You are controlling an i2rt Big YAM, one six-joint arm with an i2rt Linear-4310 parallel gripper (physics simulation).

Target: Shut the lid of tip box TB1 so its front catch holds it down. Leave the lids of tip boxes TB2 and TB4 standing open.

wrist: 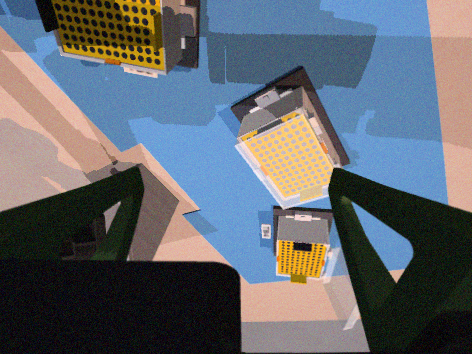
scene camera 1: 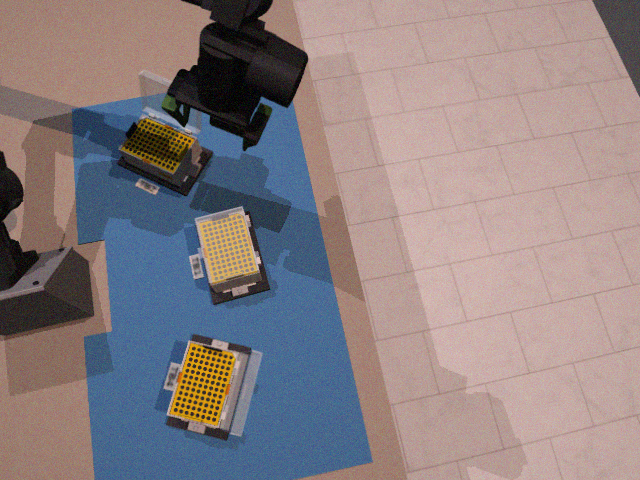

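Where they show: gripper, between the fingertips: [wrist: 236,178] [scene camera 1: 215,135]; arm's base, origin of its link: [wrist: 91,252] [scene camera 1: 0,277].
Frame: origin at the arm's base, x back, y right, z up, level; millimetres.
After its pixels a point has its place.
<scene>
Tip box TB1 [scene camera 1: 227,248] {x -355, y 2, z -54 mm} [wrist: 295,155] {x -366, y -25, z -54 mm} stands mid-mat with its clear lid lying down over the yellow rack; I cannot tell whether the front catch holds it. Tip box TB2 [scene camera 1: 155,142] {x -250, y -238, z -74 mm} [wrist: 107,30] {x -248, y -226, z -75 mm} is at the upper left in the scene view, its clear lid [scene camera 1: 150,86] {x -263, y -323, z -19 mm} standing up behind it, partly hidden by the gripper. Tip box TB4 [scene camera 1: 202,384] {x -280, y 214, z -75 mm} [wrist: 300,260] {x -282, y 215, z -75 mm} is lowest in the scene view; its clear lid [scene camera 1: 250,392] {x -361, y 247, z 10 mm} [wrist: 336,282] {x -330, y 264, z -52 mm} stands open. My gripper [scene camera 1: 215,135] {x -376, y -127, z 93 mm} [wrist: 236,178] {x -376, y -127, z 93 mm} is open and empty, above and beside TB2, apart from TB1.
The boxes stand on a blue mat [scene camera 1: 299,372] {x -436, y 220, z -132 mm} [wrist: 400,155] {x -476, y 83, z -132 mm}. A grey wedge-shaped block [scene camera 1: 56,289] {x -95, y 42, z 15 mm} [wrist: 162,215] {x -94, y 31, z -81 mm} stands at the mat's left edge in the scene view, with a black part behind it. A pale tiled surface [scene camera 1: 491,206] lies to the right of the table.
</scene>
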